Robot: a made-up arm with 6 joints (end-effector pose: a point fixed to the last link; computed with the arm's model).
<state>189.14 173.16 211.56 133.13 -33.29 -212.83</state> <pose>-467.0 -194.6 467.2 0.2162 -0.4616 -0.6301 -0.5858</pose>
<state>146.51 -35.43 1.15 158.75 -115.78 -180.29</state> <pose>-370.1 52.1 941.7 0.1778 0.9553 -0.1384 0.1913</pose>
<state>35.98 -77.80 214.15 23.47 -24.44 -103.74</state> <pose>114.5 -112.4 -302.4 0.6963 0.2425 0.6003 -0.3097</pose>
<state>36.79 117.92 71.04 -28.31 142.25 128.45</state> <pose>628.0 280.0 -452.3 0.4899 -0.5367 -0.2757 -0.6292</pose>
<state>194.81 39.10 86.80 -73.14 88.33 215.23</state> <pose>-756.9 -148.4 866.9 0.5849 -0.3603 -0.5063 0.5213</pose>
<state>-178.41 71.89 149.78 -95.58 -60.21 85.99</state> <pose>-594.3 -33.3 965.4 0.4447 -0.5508 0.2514 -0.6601</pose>
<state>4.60 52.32 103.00 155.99 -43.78 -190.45</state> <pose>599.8 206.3 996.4 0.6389 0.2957 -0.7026 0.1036</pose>
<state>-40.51 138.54 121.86 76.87 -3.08 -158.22</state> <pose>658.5 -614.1 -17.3 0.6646 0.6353 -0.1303 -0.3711</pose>
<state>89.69 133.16 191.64 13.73 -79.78 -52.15</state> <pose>170.5 538.8 640.1 0.7623 0.1954 0.3575 0.5029</pose>
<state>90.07 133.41 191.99 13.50 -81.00 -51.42</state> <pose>167.1 538.5 639.3 0.7623 0.1836 0.3622 0.5040</pose>
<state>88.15 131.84 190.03 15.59 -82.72 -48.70</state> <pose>183.6 537.2 646.4 0.7885 0.1604 0.3488 0.4805</pose>
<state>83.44 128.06 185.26 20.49 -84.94 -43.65</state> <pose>223.8 532.0 663.4 0.8403 0.1210 0.3175 0.4225</pose>
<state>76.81 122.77 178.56 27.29 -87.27 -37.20</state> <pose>279.2 519.4 688.4 0.8973 0.0674 0.2812 0.3334</pose>
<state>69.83 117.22 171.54 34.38 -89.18 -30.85</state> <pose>335.2 499.6 715.8 0.9391 0.0105 0.2527 0.2327</pose>
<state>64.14 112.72 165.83 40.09 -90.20 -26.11</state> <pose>378.8 479.0 738.4 0.9600 -0.0341 0.2354 0.1478</pose>
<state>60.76 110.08 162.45 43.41 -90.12 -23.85</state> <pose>404.0 465.2 751.6 0.9679 -0.0558 0.2243 0.0983</pose>
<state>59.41 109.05 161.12 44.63 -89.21 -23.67</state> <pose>414.2 459.4 756.6 0.9716 -0.0573 0.2147 0.0811</pose>
